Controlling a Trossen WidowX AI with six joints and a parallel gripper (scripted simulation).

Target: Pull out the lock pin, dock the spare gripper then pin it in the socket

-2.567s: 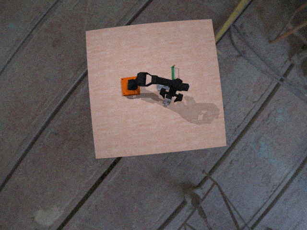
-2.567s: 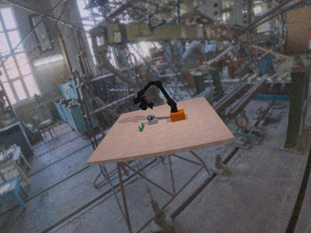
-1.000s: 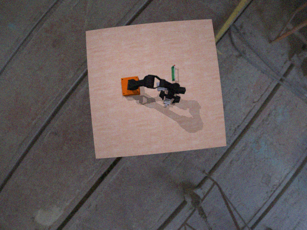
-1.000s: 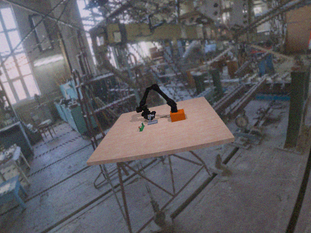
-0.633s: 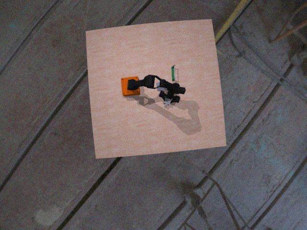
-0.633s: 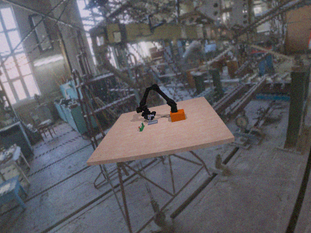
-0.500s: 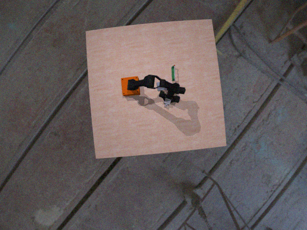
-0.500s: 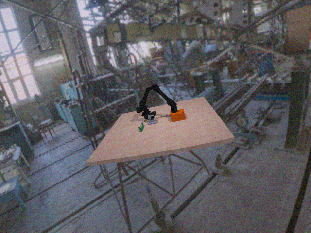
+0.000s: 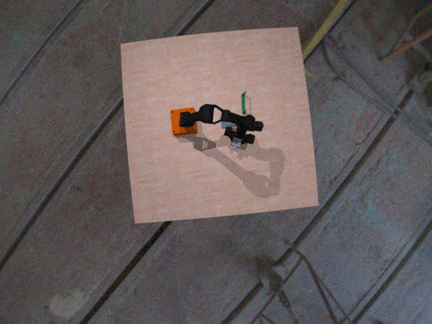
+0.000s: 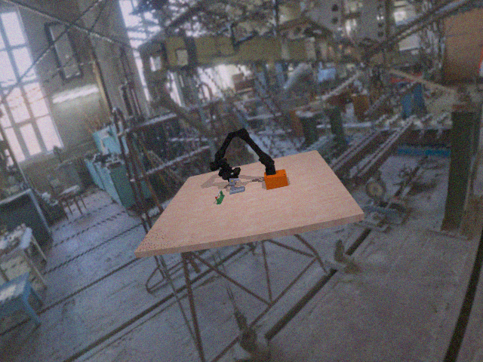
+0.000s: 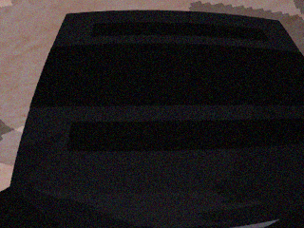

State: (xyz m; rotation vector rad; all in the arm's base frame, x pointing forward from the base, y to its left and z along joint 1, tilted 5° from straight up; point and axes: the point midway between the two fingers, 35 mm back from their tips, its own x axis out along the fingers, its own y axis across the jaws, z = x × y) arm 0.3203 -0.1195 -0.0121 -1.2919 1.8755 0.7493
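My gripper tip is now 16 cm to the right of the mount and 3 cm past it. Also, from my gripper tip: spare gripper: 2 cm above; green bar: 27 cm to the left, 7 cm ahead, 3 cm below.
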